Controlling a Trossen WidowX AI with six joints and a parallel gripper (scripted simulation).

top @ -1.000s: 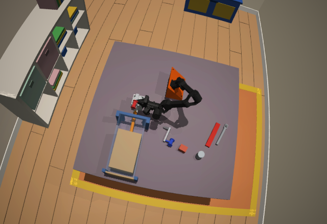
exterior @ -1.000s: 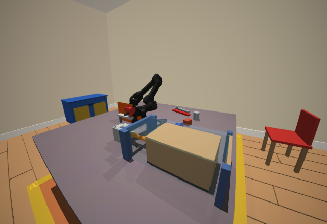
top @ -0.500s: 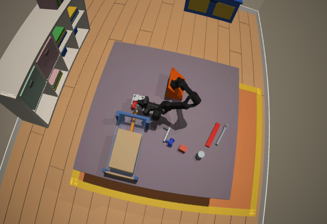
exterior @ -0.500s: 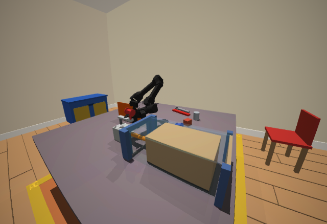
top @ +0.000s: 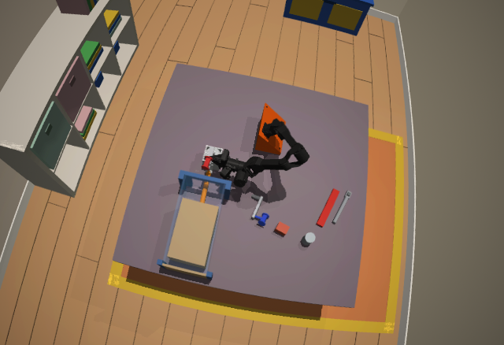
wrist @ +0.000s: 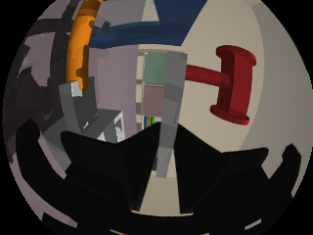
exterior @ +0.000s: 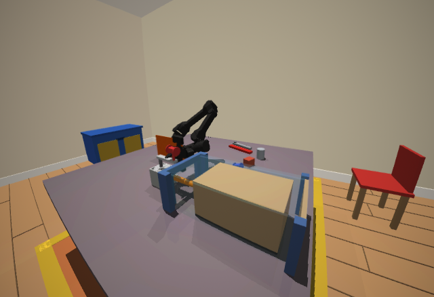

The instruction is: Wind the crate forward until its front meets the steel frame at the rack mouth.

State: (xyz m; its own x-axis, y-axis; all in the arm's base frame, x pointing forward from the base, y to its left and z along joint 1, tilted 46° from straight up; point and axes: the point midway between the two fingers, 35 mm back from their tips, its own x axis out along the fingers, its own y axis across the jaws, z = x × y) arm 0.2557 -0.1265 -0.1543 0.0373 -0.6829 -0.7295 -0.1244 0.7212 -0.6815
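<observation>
My gripper tip is now 50 mm short of the red grip, 40 mm below it and 10 mm to the right of it. Also, from my gripper tip: blue frame 110 mm ahead, 40 mm below, 20 mm to the left; then winch handle 10 mm to the left, 10 mm ahead, 10 mm above; then grey winch 120 mm below, 70 mm behind, 10 mm to the right.
</observation>
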